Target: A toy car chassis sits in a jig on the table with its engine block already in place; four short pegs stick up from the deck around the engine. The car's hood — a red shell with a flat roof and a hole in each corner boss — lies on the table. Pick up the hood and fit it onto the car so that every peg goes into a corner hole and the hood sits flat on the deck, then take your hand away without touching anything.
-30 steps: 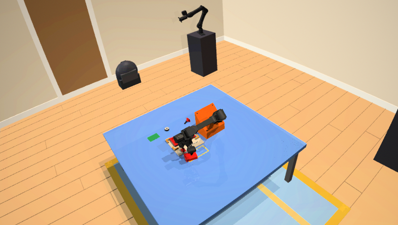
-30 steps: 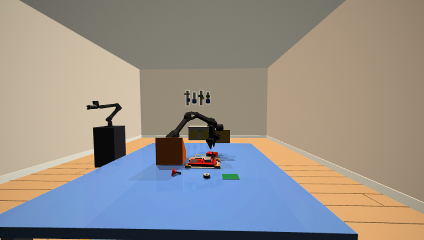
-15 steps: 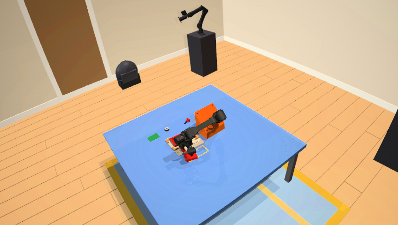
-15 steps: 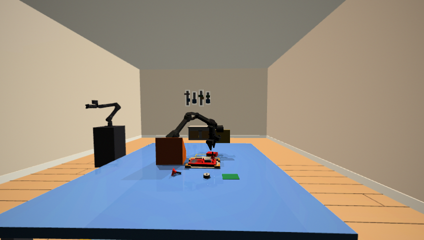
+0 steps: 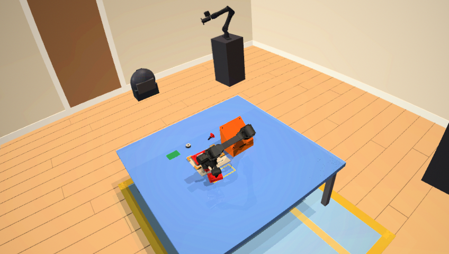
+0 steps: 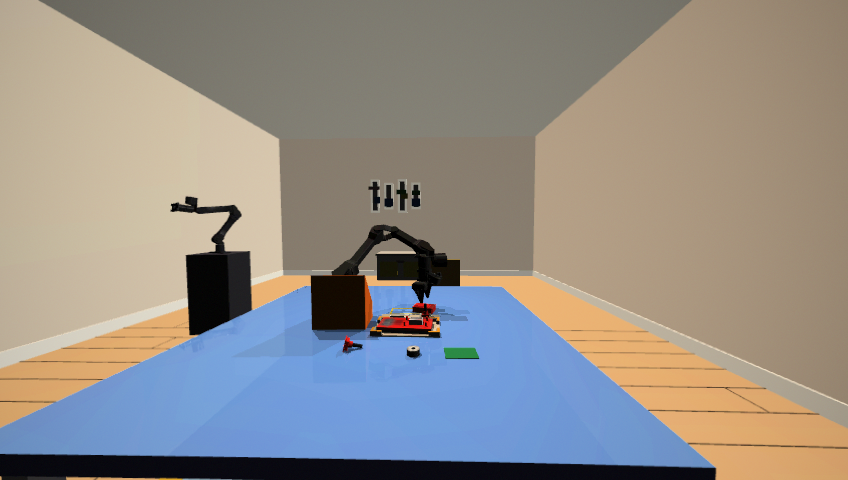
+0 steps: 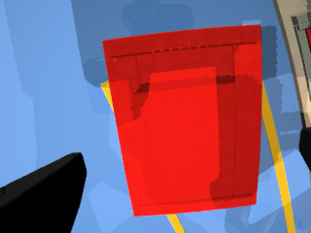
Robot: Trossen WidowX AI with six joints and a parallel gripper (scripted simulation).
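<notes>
Right now the red hood is 30 mm below my gripper tip. Round my gripper tip: dark ring 420 mm to the right, 70 mm behind, 40 mm below; then green pad 420 mm to the right, 80 mm ahead, 50 mm below.
</notes>
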